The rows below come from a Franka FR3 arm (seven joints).
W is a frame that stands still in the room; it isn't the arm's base.
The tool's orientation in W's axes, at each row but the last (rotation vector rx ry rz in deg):
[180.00 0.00 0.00]
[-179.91 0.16 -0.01]
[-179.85 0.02 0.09]
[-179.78 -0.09 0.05]
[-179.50 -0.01 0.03]
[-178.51 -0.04 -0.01]
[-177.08 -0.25 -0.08]
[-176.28 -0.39 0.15]
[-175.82 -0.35 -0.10]
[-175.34 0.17 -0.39]
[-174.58 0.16 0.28]
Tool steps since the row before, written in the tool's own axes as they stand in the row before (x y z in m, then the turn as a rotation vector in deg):
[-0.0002 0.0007 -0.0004 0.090 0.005 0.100]
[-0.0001 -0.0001 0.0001 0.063 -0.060 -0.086]
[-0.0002 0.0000 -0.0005 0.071 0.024 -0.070]
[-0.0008 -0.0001 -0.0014 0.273 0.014 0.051]
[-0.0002 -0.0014 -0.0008 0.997 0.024 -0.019]
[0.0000 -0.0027 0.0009 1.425 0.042 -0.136]
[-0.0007 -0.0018 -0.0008 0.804 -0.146 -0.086]
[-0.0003 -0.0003 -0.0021 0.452 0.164 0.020]
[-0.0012 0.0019 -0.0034 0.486 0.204 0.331]
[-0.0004 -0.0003 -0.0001 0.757 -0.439 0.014]
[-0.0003 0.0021 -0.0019 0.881 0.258 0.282]
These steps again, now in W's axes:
[-0.0002 -0.0007 0.0004 0.090 -0.005 -0.100]
[-0.0001 0.0001 -0.0001 0.063 0.060 0.086]
[-0.0002 0.0000 0.0005 0.071 -0.024 0.070]
[-0.0008 0.0001 0.0014 0.273 -0.014 -0.051]
[-0.0002 0.0014 0.0008 0.997 -0.024 0.018]
[0.0000 0.0027 -0.0008 1.425 -0.045 0.135]
[-0.0007 0.0018 0.0009 0.804 0.144 0.094]
[-0.0003 0.0002 0.0021 0.453 -0.160 -0.031]
[-0.0012 -0.0021 0.0033 0.487 -0.177 -0.344]
[-0.0004 0.0003 0.0001 0.758 0.437 0.025]
[-0.0003 -0.0023 0.0017 0.880 -0.232 -0.308]

